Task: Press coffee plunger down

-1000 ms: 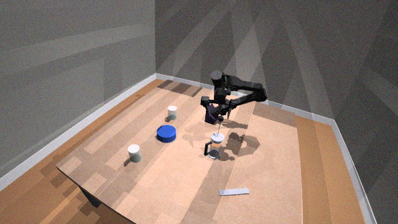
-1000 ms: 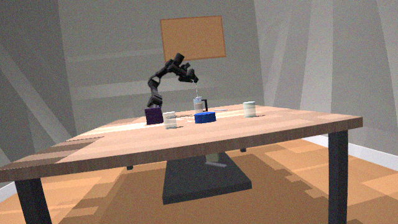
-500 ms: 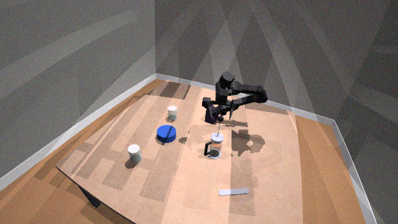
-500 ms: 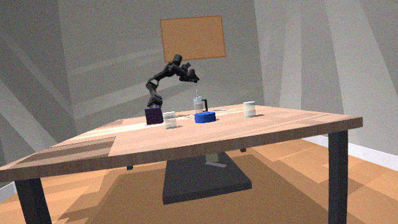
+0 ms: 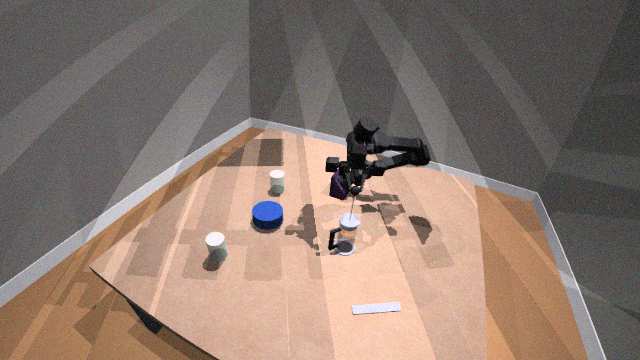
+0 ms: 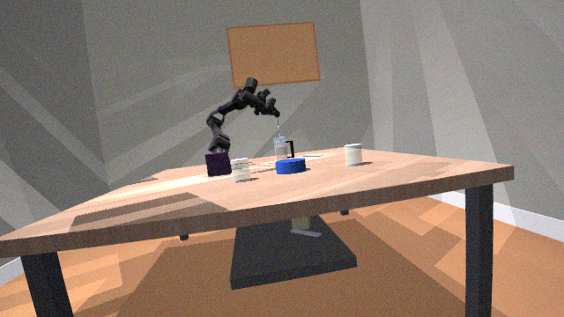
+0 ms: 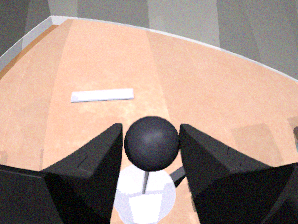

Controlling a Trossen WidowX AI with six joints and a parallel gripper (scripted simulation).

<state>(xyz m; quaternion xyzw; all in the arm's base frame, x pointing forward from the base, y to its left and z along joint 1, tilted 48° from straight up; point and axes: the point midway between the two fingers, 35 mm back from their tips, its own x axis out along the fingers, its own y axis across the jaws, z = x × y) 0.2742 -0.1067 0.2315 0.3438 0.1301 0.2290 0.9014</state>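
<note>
Right now the coffee press is 10 mm ahead of my gripper tip, 10 mm to the right of it and 130 mm below it. The rest, counted from my gripper tip: blue disc 20 mm behind, 320 mm to the right, 230 mm below.
</note>
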